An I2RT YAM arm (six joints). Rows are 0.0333 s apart.
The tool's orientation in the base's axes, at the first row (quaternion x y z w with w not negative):
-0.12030, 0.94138, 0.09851, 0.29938
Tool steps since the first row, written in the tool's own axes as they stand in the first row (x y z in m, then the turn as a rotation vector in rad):
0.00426, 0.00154, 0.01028, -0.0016, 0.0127, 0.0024
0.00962, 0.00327, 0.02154, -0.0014, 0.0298, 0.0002
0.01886, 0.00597, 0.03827, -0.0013, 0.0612, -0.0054
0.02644, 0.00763, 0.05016, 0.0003, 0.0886, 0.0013
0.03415, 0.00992, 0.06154, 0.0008, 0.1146, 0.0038
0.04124, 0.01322, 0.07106, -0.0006, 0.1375, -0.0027
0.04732, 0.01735, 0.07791, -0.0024, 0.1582, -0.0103
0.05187, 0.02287, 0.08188, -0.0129, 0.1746, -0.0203
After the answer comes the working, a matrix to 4 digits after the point.
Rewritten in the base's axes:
0.00174, 0.00340, -0.01057, -0.0011, 0.0130, 0.0005
0.00308, 0.00705, -0.02254, -0.0073, 0.0286, 0.0040
0.00403, 0.01238, -0.04107, -0.0194, 0.0571, 0.0120
0.00397, 0.01575, -0.05486, -0.0248, 0.0846, 0.0088
0.00336, 0.01957, -0.06825, -0.0313, 0.1099, 0.0095
0.00194, 0.02397, -0.07967, -0.0402, 0.1303, 0.0181
-0.00035, 0.02865, -0.08826, -0.0488, 0.1483, 0.0276
-0.00339, 0.03416, -0.09349, -0.0506, 0.1631, 0.0437

The tool's axes in the first row as the columns of a matrix, in the base's axes (rounded; the answer above uses it unrounded):
-0.7918, -0.2855, 0.5400
-0.1675, 0.9516, 0.2575
-0.5874, 0.1134, -0.8013

